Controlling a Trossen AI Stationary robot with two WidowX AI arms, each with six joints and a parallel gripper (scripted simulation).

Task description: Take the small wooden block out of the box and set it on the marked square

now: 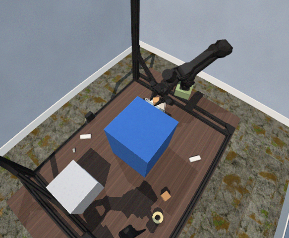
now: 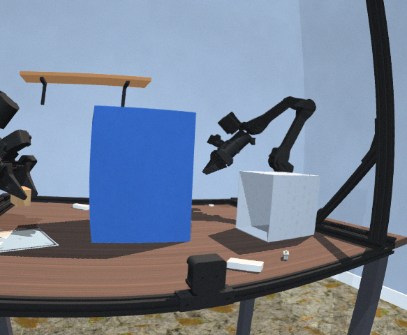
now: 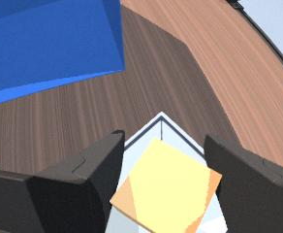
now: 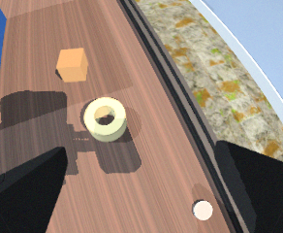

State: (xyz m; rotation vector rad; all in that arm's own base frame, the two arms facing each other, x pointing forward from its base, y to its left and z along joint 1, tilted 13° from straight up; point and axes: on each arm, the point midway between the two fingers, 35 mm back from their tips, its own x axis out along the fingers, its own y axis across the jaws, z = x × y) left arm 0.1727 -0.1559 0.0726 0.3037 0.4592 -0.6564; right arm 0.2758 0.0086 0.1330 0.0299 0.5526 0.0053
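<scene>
Now: the marked square 1 cm behind my left hand, 1 cm to the left of it and 11 cm below it.
</scene>
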